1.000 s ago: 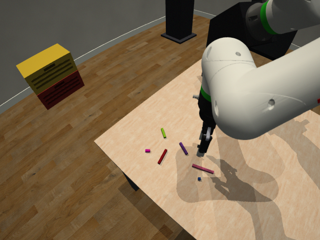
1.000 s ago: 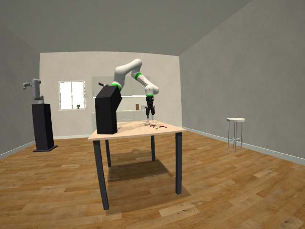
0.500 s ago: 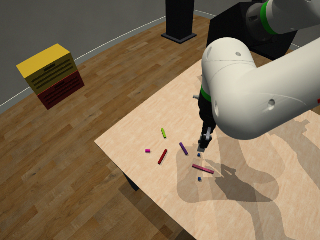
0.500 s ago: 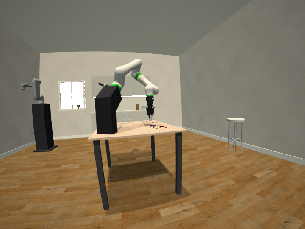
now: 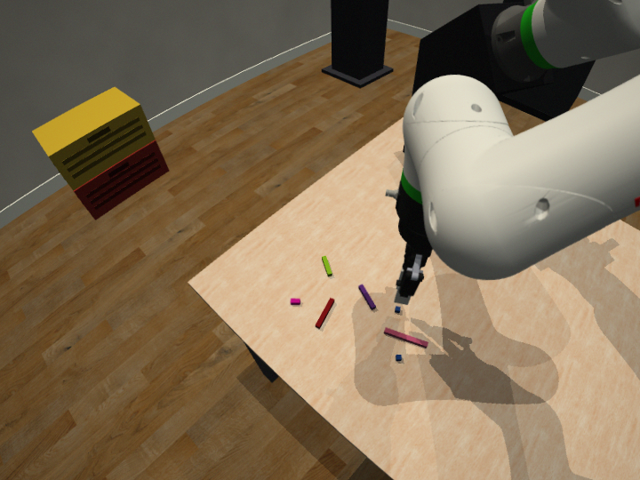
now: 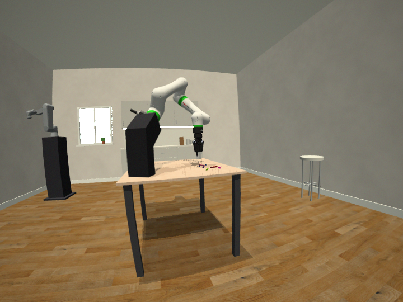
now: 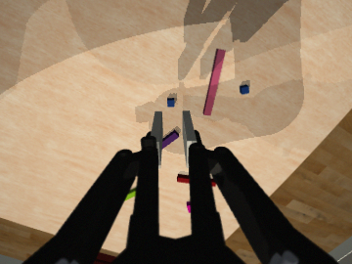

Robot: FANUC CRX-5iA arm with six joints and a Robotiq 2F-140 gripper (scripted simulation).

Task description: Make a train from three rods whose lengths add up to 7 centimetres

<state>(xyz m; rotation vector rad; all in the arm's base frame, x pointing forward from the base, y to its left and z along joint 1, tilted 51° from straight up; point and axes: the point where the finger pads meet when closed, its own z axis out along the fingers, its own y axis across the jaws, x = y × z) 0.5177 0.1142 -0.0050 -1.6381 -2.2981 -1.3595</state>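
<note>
My gripper is now 10 cm above the blue cube. The rest, counted from my hand: red rod: 11 cm ahead, 10 cm to the right, 10 cm below; pink rod: 4 cm ahead, 5 cm to the left, 10 cm below; purple rod: 2 cm ahead, 7 cm to the right, 10 cm below.
</note>
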